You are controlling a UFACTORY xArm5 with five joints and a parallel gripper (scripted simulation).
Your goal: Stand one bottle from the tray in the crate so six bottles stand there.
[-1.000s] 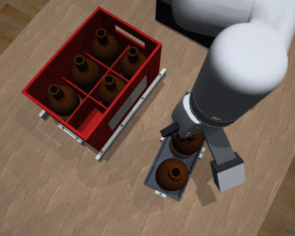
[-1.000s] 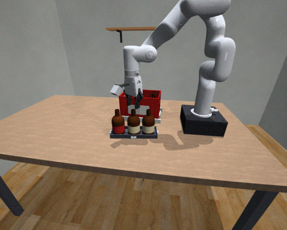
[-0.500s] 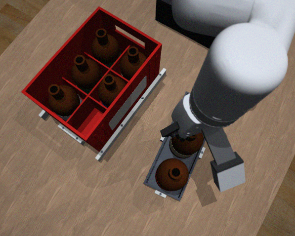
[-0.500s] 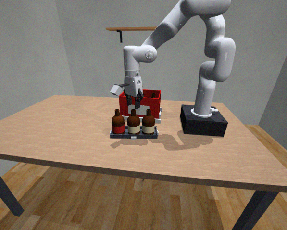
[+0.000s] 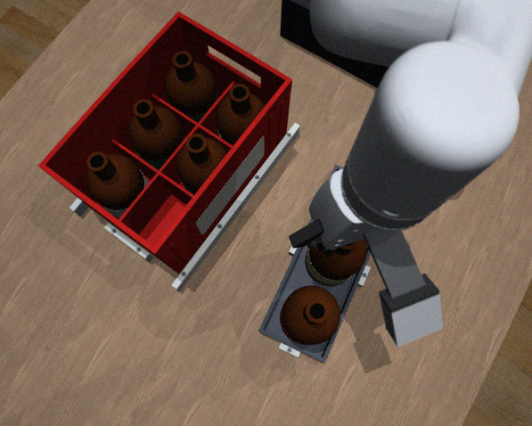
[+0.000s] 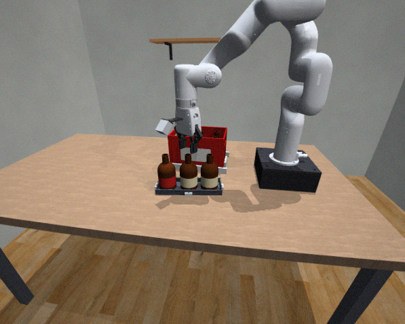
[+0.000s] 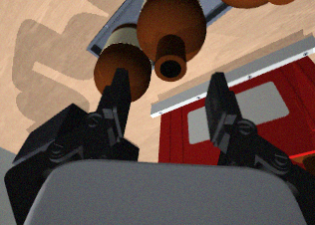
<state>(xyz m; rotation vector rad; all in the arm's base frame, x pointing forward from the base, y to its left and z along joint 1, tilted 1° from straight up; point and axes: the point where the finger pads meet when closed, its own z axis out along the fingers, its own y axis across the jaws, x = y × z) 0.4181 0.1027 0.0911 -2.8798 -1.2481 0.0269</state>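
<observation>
The grey tray lies 18 cm below my hand. The rest, counted from my hand: red crate (26 cm to the right, 11 cm below, 3 cm behind).
</observation>
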